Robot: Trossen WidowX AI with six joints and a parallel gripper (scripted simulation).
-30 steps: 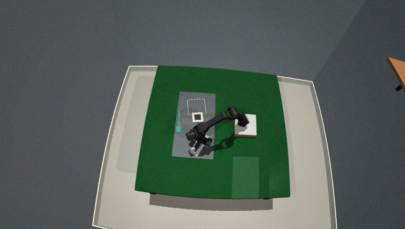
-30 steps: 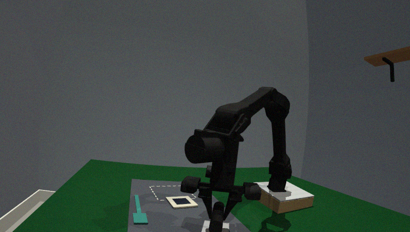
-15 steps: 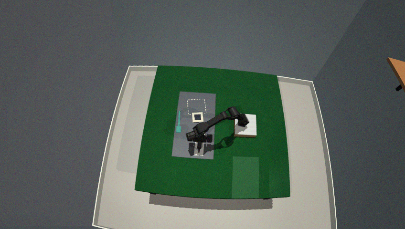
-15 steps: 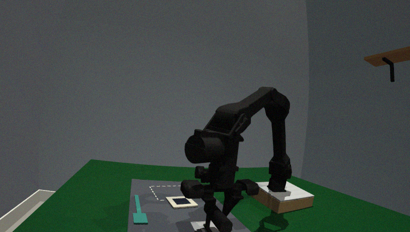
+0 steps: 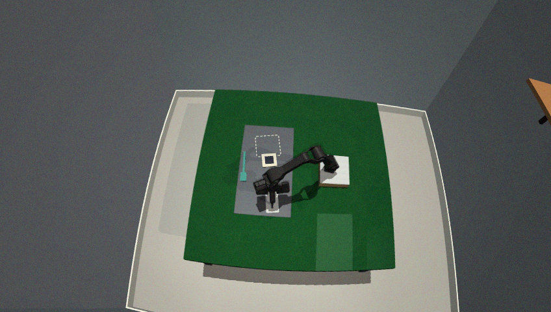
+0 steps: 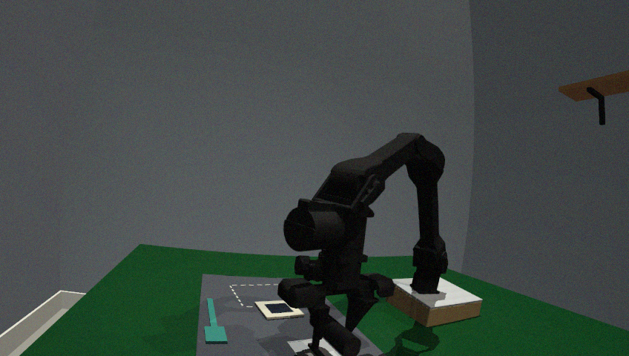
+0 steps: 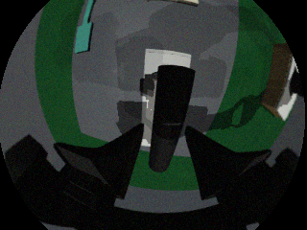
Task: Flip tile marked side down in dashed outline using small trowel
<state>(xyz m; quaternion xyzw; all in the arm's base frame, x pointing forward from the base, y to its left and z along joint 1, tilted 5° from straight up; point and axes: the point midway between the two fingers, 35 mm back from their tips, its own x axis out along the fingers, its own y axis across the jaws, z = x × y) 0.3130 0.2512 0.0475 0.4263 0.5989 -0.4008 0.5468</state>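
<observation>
The grey mat is 19 cm to the right of my gripper tip, 8 cm below it and 8 cm ahead of it. Round my gripper tip: teal trowel (22 cm ahead, 14 cm to the right, 6 cm below); cream tile (24 cm to the right, 7 cm ahead, 6 cm below).
</observation>
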